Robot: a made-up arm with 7 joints. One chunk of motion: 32 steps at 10 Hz.
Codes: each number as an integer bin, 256 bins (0 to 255) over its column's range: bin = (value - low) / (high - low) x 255, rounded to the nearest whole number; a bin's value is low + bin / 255 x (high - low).
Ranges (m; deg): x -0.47..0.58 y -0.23..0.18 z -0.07..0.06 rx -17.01..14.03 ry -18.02..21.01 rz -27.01..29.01
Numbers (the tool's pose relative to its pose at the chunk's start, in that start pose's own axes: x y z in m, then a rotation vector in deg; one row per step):
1: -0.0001 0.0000 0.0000 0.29 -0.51 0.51
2: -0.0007 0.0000 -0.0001 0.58 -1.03 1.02
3: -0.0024 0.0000 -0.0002 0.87 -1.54 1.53
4: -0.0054 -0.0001 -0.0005 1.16 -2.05 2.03
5: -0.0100 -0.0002 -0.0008 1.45 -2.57 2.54
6: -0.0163 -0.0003 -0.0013 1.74 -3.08 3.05
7: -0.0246 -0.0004 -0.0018 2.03 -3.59 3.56
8: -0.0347 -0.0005 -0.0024 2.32 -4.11 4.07
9: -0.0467 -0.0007 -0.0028 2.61 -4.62 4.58
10: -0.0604 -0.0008 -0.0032 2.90 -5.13 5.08
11: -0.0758 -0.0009 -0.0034 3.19 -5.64 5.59
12: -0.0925 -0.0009 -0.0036 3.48 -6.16 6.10
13: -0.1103 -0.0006 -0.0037 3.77 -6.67 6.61
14: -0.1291 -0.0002 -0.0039 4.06 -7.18 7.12
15: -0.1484 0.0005 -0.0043 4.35 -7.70 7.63
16: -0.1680 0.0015 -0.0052 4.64 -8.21 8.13
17: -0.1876 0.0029 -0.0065 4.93 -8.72 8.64
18: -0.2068 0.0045 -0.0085 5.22 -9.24 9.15
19: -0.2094 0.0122 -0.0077 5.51 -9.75 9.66
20: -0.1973 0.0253 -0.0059 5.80 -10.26 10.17
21: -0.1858 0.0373 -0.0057 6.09 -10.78 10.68
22: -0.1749 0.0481 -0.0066 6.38 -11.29 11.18
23: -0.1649 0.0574 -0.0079 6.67 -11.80 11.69
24: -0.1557 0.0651 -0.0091 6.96 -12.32 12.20
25: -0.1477 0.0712 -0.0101 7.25 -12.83 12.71
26: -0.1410 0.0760 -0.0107 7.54 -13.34 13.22
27: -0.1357 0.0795 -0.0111 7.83 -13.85 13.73
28: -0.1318 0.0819 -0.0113 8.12 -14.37 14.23
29: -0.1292 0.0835 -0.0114 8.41 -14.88 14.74
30: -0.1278 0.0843 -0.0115 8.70 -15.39 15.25
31: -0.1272 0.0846 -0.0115 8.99 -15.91 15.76
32: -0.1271 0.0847 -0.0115 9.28 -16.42 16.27
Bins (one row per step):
1: 114 143 137 142 114 125
2: 114 143 137 145 111 128
3: 114 143 137 147 108 130
4: 113 143 136 149 104 132
5: 112 143 136 152 101 135
6: 110 143 135 154 98 137
7: 108 143 134 156 94 139
8: 106 143 133 159 91 141
9: 103 143 132 161 88 144
10: 99 143 131 164 84 146
11: 96 142 131 166 81 148
12: 92 142 130 168 77 151
13: 87 143 130 171 74 153
14: 83 143 130 173 71 155
15: 78 143 129 175 67 158
16: 73 144 127 178 64 160
17: 69 145 125 180 61 162
18: 64 146 121 183 57 165
19: 63 151 122 185 54 167
20: 66 159 126 187 51 169
21: 69 166 126 190 47 172
22: 72 173 124 192 44 174
23: 74 179 122 195 41 176
24: 76 184 119 197 37 178
25: 78 187 117 199 34 181
26: 80 190 116 202 31 183
27: 81 192 116 204 27 185
28: 82 194 115 206 24 188
29: 83 195 115 209 21 190
30: 83 195 115 211 17 192
31: 83 196 115 214 14 195
32: 83 196 115 216 10 197

